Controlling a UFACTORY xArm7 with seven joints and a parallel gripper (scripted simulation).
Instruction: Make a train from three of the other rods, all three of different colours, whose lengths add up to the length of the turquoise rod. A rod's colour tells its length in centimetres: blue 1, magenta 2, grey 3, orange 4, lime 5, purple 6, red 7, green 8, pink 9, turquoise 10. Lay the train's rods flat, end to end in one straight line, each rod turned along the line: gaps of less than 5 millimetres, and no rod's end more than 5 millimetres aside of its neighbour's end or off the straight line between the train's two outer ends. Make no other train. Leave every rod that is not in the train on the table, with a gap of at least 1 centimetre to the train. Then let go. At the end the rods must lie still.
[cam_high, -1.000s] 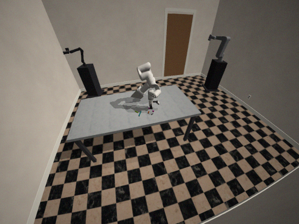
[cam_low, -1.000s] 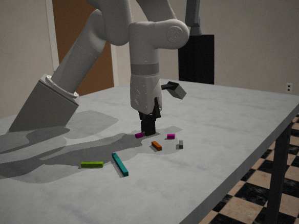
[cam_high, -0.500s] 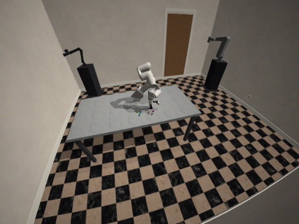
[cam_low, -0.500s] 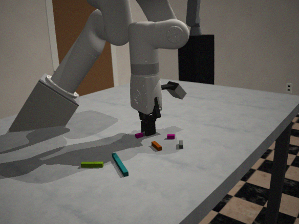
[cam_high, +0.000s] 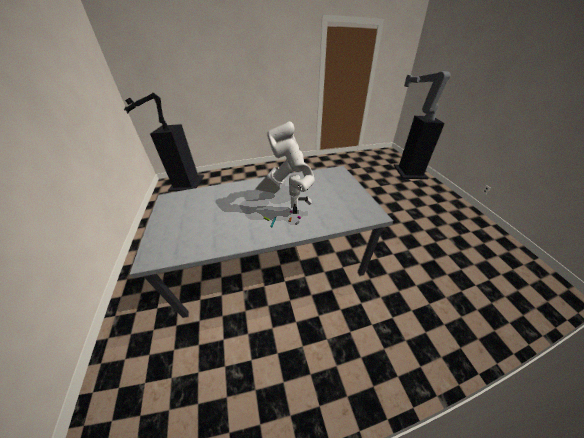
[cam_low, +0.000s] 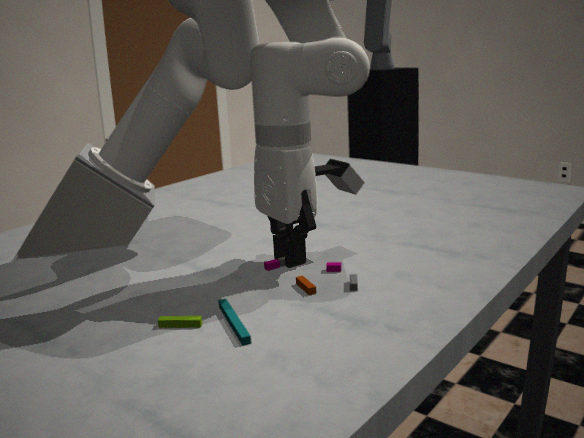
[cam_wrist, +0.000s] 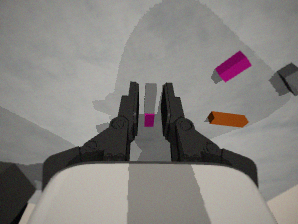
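My hand is 80 mm short of the lime rod, 200 mm to the left of it and 20 mm above it. Also, from my hand: turquoise rod (110 mm ahead, 150 mm to the right, 20 mm below); orange rod (90 mm ahead, 30 mm to the right, 20 mm below).
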